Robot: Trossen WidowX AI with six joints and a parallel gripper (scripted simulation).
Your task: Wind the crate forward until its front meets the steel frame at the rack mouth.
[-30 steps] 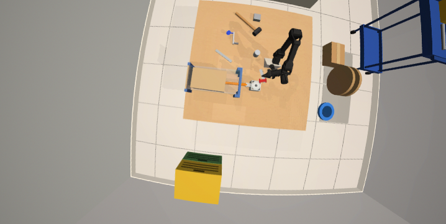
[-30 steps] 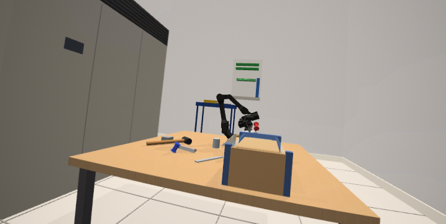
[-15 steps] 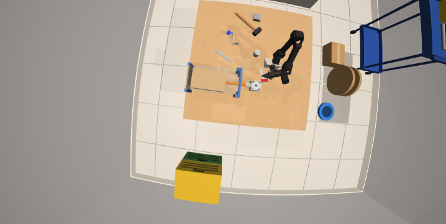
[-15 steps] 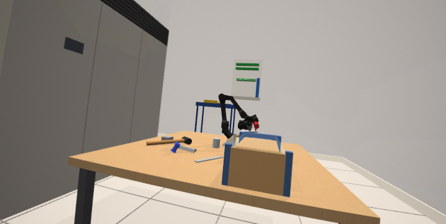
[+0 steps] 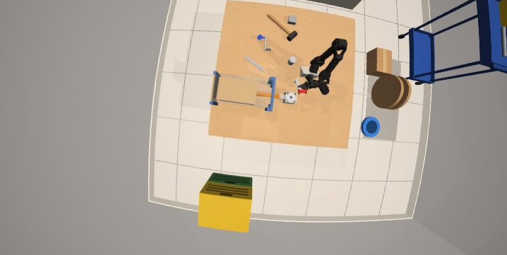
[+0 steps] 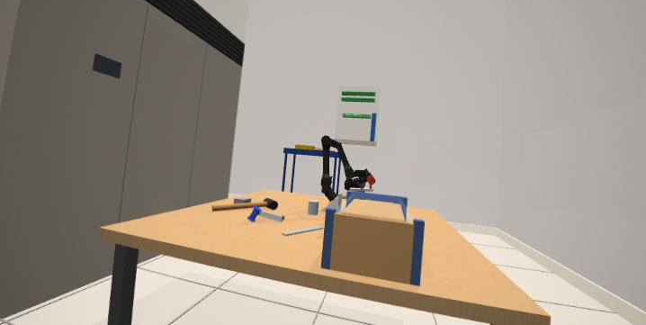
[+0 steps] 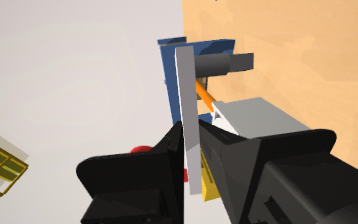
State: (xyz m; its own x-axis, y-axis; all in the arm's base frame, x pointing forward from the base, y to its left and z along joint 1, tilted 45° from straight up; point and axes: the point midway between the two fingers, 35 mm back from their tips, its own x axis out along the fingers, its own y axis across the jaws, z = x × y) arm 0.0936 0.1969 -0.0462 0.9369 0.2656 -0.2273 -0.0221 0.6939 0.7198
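Now: the red grip 3 cm behind my gripper tip, 4 cm to the left of it and 4 cm above it. The rest, counted from my gripper tip: blue steel frame: 18 cm ahead, 10 cm to the left, 5 cm below; then hand winch: 7 cm to the left, 12 cm below; then red-knobbed crank handle: 1 cm behind, 1 cm to the left, 1 cm above.
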